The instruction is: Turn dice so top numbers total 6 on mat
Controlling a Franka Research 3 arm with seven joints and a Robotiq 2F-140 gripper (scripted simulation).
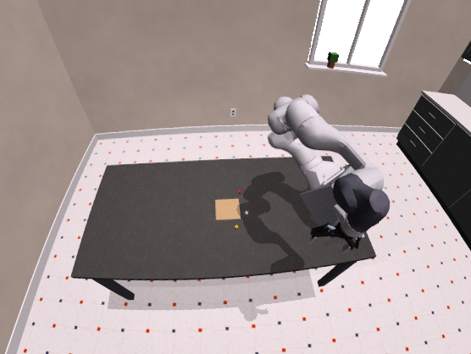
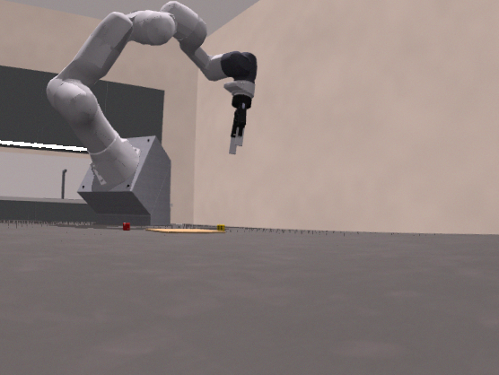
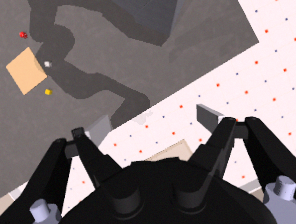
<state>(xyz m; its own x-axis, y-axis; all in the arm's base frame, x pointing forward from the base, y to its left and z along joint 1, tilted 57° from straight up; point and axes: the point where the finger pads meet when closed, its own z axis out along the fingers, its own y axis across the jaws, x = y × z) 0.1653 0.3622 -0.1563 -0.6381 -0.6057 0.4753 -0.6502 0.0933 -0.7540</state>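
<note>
Right now the red die is 15 cm ahead of my hand, 57 cm to the right of it and 29 cm below it. The rest, counted from my hand: tan mat: 26 cm ahead, 49 cm to the right, 29 cm below; then yellow die: 26 cm ahead, 36 cm to the right, 29 cm below; then white die: 17 cm ahead, 42 cm to the right, 29 cm below.
</note>
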